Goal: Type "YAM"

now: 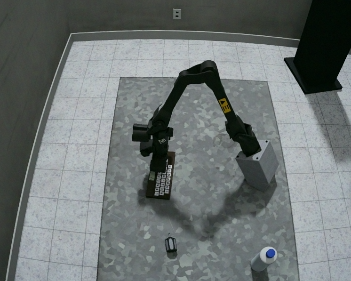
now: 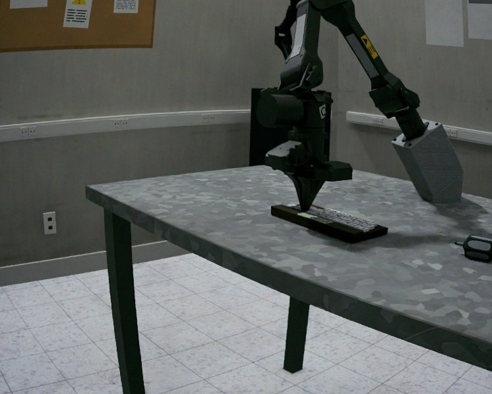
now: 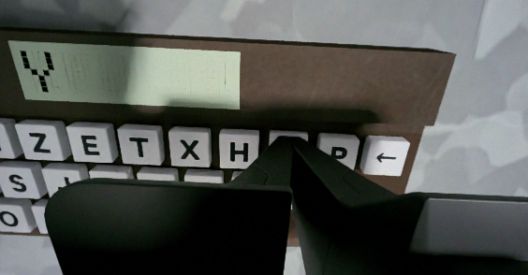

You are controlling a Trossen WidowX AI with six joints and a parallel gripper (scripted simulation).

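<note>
My gripper is now 40 mm to the left of the left-arrow key, 30 mm above it and 10 mm past it. Round my hand: small black object 360 mm to the left, 40 mm ahead, 30 mm below.
</note>
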